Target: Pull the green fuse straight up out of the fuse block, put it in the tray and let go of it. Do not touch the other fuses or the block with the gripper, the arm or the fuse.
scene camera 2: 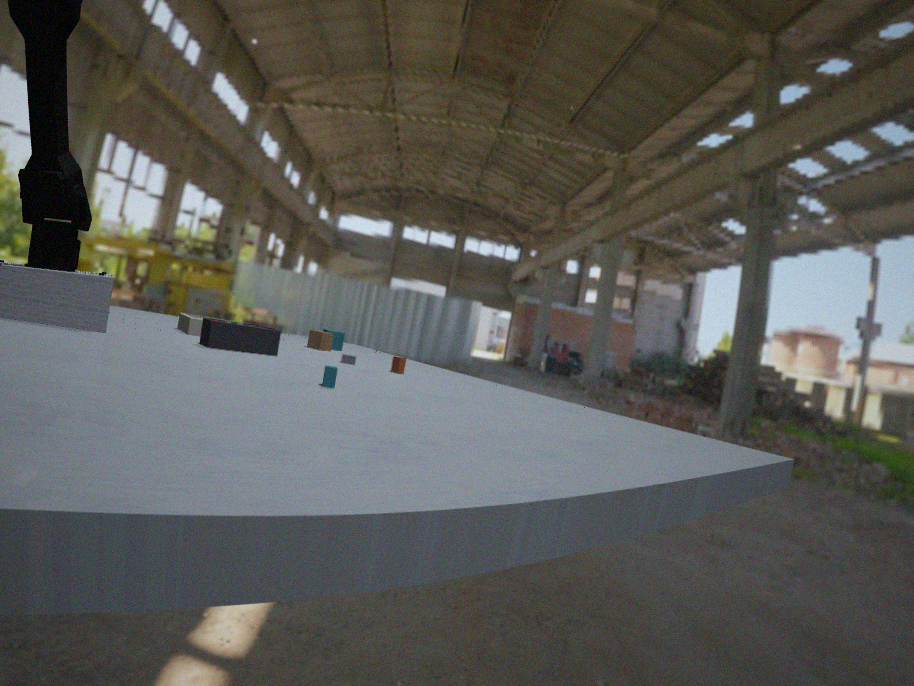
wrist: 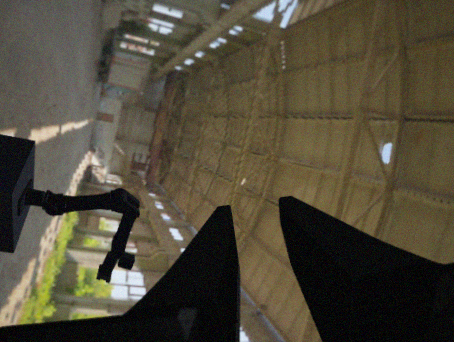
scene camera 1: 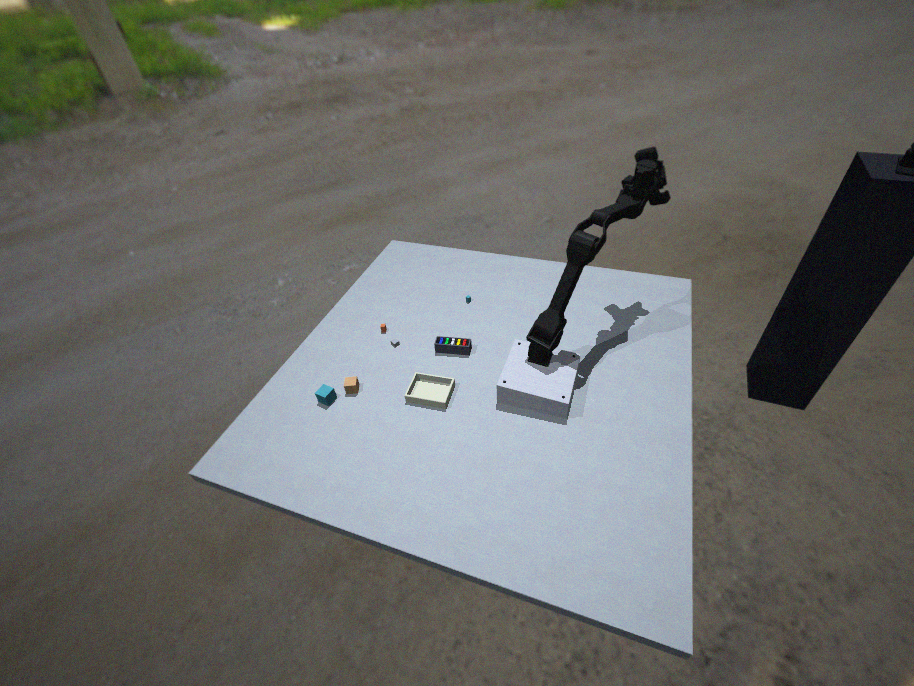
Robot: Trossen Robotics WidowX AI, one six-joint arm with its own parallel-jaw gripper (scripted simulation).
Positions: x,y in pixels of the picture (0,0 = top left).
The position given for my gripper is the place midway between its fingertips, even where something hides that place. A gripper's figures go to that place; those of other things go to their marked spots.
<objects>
My gripper (scene camera 1: 662,163) is 172 cm from the lens. A cream tray (scene camera 1: 430,390): 143 cm from the lens.
</objects>
